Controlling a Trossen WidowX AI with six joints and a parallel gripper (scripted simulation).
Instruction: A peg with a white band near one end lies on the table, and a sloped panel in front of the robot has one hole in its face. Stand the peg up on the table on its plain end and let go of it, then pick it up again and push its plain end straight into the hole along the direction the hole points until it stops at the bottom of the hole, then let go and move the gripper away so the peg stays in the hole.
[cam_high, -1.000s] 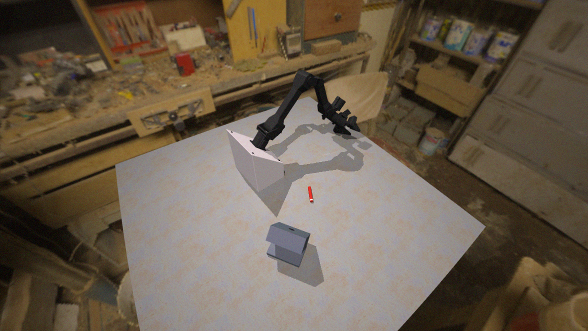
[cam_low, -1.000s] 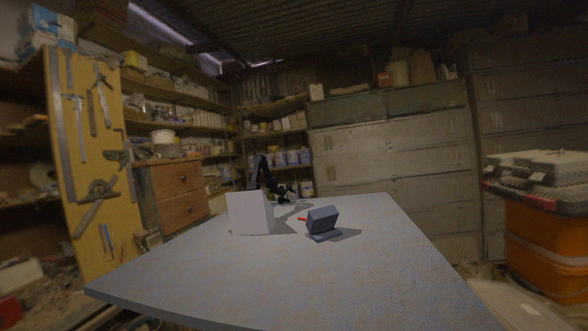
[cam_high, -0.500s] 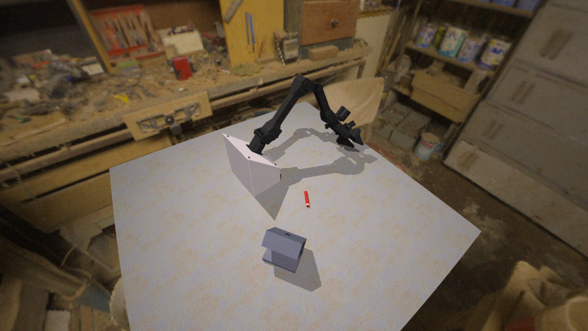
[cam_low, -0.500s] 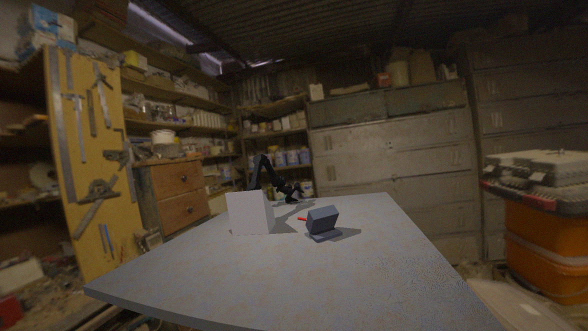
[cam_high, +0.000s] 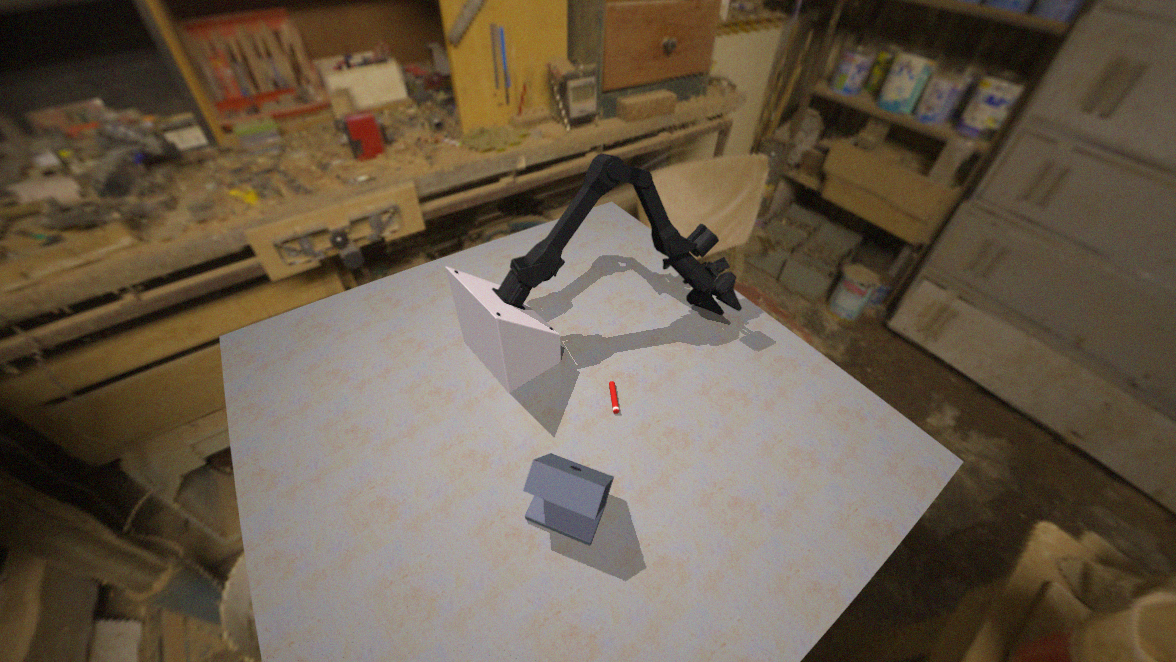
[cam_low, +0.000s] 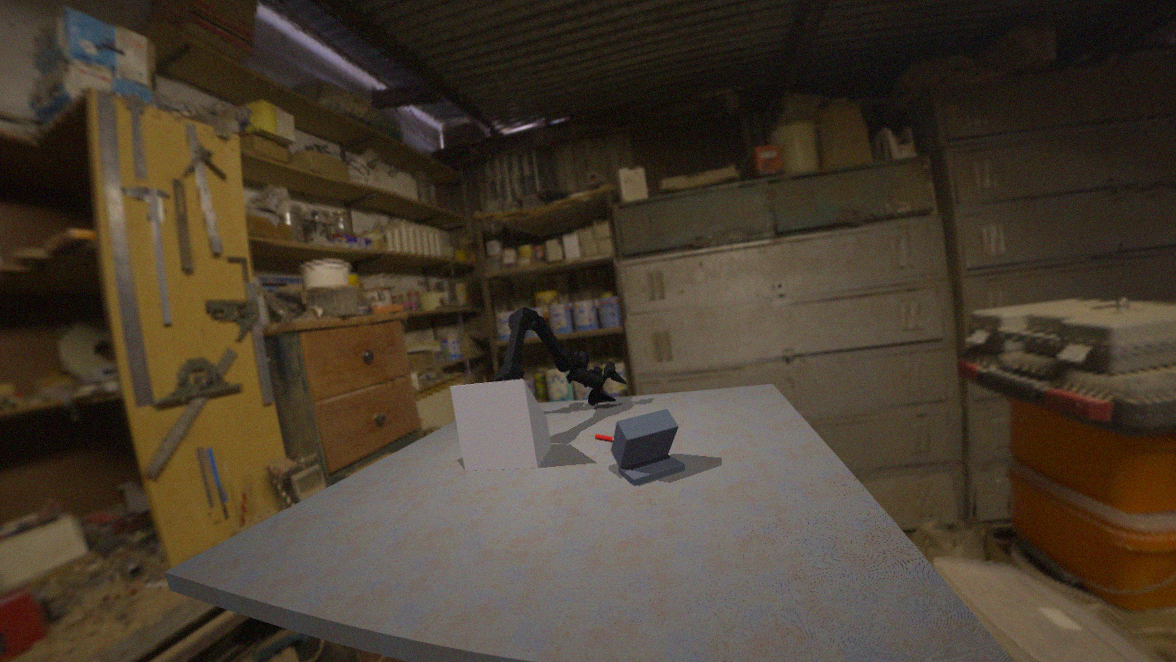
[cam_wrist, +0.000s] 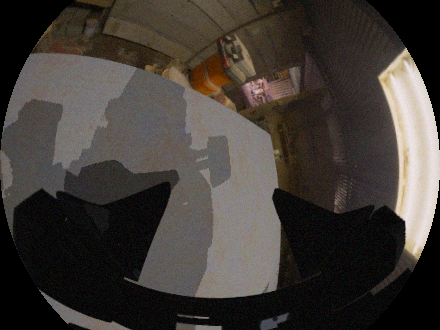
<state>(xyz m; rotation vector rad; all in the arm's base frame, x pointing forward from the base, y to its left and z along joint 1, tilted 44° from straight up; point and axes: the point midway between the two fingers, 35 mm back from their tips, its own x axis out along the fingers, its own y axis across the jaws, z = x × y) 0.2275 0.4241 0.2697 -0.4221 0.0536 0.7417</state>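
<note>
The red peg lies 30 mm ahead of my gripper tip, 410 mm to the right of it and 50 mm below it. Also, from my gripper tip: grey sloped panel (160 mm ahead, 610 mm to the right, 20 mm above).
</note>
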